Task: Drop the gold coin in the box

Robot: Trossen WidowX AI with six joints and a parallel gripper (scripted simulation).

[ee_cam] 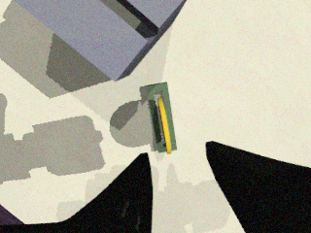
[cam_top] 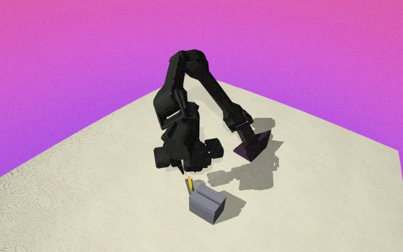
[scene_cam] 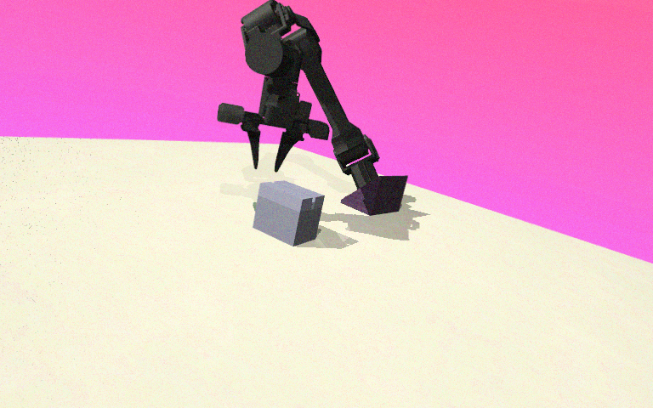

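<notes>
Right now my gripper tip is 5 cm above the gold coin.
</notes>
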